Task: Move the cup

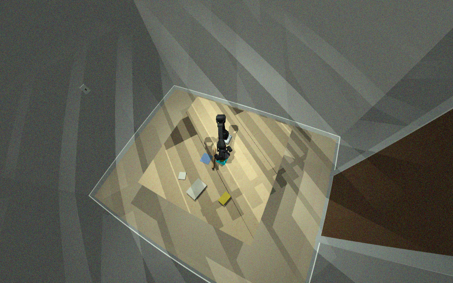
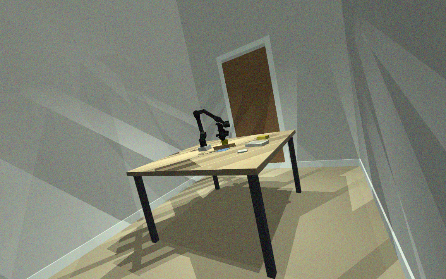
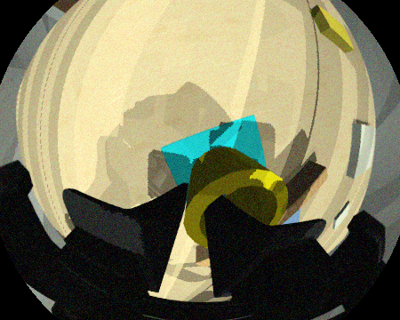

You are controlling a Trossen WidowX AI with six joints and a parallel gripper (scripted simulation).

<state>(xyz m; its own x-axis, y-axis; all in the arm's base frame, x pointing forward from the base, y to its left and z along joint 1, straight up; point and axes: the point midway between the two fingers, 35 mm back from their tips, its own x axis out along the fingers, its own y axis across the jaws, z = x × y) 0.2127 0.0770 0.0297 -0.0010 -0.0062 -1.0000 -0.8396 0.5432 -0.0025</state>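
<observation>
The yellow cup lies 20 mm ahead of my gripper tip, 10 mm to the right of it and 10 mm below it. The rest, counted from my gripper tip: cyan pad (20 mm ahead, 20 mm to the right, 50 mm below); then light blue pad (80 mm ahead, 180 mm to the right, 50 mm below); then wooden bar (50 mm ahead, 100 mm to the right, 30 mm below).
</observation>
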